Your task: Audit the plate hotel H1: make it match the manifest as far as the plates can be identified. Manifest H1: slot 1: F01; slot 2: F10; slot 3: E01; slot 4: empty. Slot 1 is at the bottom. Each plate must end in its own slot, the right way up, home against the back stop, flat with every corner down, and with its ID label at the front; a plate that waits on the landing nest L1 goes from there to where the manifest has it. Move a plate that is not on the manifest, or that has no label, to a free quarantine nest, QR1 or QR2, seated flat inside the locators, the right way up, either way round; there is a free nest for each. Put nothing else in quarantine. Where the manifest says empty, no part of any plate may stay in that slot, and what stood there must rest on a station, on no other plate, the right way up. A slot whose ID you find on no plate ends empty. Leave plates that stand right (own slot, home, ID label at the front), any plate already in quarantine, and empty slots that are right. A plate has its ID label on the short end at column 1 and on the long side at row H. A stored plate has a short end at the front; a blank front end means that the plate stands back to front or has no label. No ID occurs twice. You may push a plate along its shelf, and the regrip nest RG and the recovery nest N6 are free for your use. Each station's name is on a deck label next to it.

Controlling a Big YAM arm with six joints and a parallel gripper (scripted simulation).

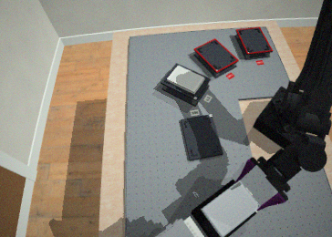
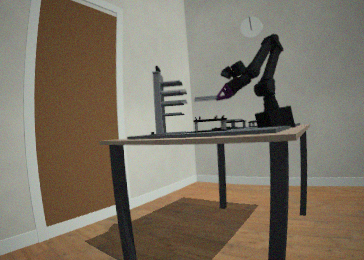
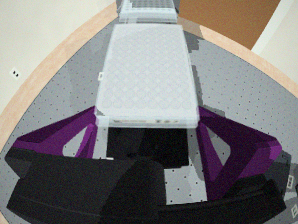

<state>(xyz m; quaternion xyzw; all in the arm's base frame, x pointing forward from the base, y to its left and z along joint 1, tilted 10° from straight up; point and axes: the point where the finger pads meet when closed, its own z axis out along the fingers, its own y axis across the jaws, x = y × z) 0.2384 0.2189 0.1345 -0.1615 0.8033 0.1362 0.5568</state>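
Now: hand 5 cm short of the pale plate and 2 cm to the right of it. Round my hand: plate hotel: 28 cm ahead, 12 cm to the left, 1 cm below; then H1 deck label: 12 cm ahead, 16 cm to the left, 17 cm below; then black nest: 5 cm ahead, 2 cm to the left, 11 cm below.
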